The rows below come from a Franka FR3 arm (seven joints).
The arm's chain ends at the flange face. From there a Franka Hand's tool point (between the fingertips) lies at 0.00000 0.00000 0.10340 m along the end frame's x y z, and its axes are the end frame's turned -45 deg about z.
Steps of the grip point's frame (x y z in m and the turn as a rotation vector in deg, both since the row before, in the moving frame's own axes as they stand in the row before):
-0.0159, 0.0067, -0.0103, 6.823, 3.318, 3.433
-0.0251, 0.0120, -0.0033, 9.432, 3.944, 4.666
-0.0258, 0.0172, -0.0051, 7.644, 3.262, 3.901
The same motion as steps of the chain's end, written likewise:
-0.0024, 0.0290, -0.0094, 7.171, -2.478, 3.433
-0.0030, 0.0435, -0.0017, 9.458, -3.881, 4.666
-0.0010, 0.0445, -0.0040, 7.712, -3.099, 3.901

